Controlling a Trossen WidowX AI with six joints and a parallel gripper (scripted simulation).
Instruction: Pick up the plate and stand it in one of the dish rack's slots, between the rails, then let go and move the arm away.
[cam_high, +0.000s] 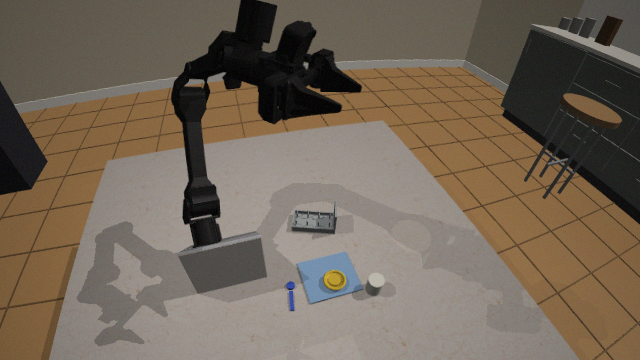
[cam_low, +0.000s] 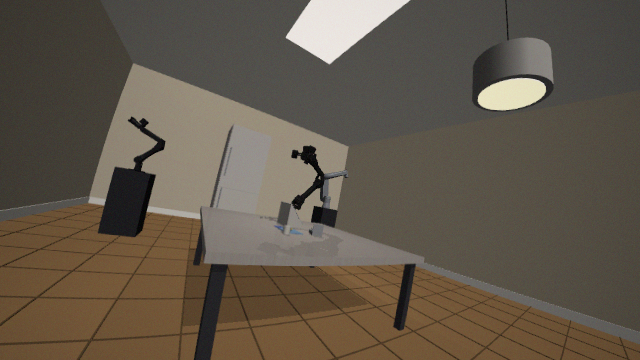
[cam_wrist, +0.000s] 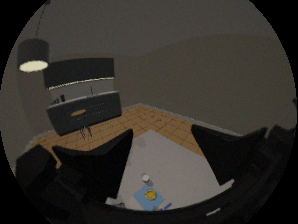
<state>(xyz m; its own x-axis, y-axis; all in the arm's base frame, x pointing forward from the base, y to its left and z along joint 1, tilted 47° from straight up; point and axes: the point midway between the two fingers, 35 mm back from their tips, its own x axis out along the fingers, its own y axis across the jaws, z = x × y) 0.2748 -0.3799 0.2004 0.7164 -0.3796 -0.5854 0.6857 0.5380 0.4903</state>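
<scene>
Right now my gripper tip is 530 mm above the yellow plate, 20 mm short of it and 10 mm to the right of it. Also, from my gripper tip: white cup 520 mm below, 120 mm ahead, 40 mm to the right; blue mat 550 mm below, 30 mm to the left, 20 mm ahead; blue spoon 540 mm below, 100 mm behind, 10 mm to the left.
</scene>
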